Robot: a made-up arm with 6 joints.
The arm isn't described. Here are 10 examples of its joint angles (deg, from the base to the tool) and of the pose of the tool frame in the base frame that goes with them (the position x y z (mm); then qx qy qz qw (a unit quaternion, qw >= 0)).
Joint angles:
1: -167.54 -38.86 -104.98 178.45 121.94 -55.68
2: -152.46 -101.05 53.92 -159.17 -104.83 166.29
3: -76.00 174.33 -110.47 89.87 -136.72 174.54
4: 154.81 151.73 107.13 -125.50 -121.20 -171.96
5: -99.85 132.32 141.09 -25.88 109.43 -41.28
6: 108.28 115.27 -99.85 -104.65 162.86 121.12
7: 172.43 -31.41 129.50 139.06 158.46 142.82
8: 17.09 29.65 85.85 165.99 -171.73 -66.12
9: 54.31 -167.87 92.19 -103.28 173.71 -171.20
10: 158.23 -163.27 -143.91 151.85 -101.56 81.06
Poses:
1: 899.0 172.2 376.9 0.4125 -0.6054 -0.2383 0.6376
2: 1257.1 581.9 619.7 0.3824 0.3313 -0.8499 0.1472
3: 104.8 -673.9 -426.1 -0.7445 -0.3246 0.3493 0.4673
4: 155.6 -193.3 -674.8 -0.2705 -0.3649 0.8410 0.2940
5: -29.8 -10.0 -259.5 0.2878 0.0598 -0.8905 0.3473
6: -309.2 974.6 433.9 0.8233 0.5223 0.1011 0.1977
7: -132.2 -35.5 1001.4 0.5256 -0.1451 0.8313 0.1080
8: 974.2 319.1 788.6 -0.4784 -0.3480 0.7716 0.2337
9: -475.6 -645.1 -546.6 -0.6814 0.4133 -0.1133 0.5933
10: -321.3 164.8 -329.2 -0.8019 -0.5115 -0.0862 0.2965
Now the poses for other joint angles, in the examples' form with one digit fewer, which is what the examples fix.
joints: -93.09 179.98 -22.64 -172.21 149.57 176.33
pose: -2 -302 -1280 0.069 0.027 -0.784 0.616
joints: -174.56 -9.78 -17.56 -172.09 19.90 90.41
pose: 592 39 1924 0.273 0.292 0.725 0.561
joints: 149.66 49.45 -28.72 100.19 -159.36 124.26
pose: -815 500 1444 -0.880 0.417 -0.155 0.165
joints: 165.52 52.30 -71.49 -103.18 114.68 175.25
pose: -469 210 1467 -0.757 -0.397 -0.372 0.361
